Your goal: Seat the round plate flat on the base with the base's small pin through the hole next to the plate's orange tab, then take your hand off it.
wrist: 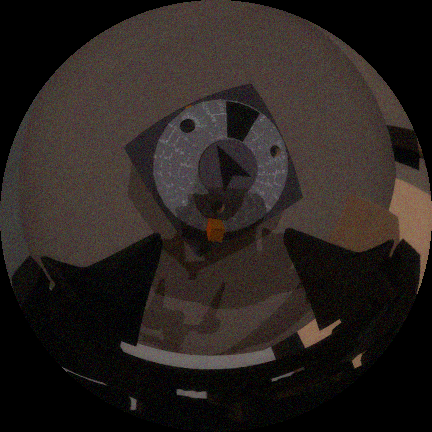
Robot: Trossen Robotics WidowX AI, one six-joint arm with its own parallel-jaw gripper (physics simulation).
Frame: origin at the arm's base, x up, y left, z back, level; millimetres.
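Seen in the pictures: gripper, fingertip midpoint: (224,237).
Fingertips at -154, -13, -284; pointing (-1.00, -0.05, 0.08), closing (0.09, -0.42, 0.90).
Pixels of each thing's top centre, then the offset from my fingertips to it, as dx, dy, dz. "spot": a spot on its surface instead.
- round grey plate at its top centre: (232,169) -7, -42, -13
- dark square base at a spot on its surface: (141,150) spot: -31, -32, -81
- base's orange mark at a spot on its surface: (188,107) spot: -16, -73, -56
The round grey plate (172,165) with pale veins lies over the dark square base (141,150) in the middle of the wrist view. Its orange tab (215,230) points down towards the gripper. The hole beside the tab (220,206) is in shadow; whether the pin is through it I cannot tell. Two more holes show at the plate's upper left and right, and a black wedge at its top. A thin bit of the base's orange mark (188,107) shows at the plate's upper-left rim. My gripper (224,237) is open, its fingertips apart on either side of the tab.
A dark block (406,145) stands at the right edge of the view. A tan surface (412,210) and a brown patch (365,225) are at the right, beyond the right finger. Shadows fall on the table below the base.
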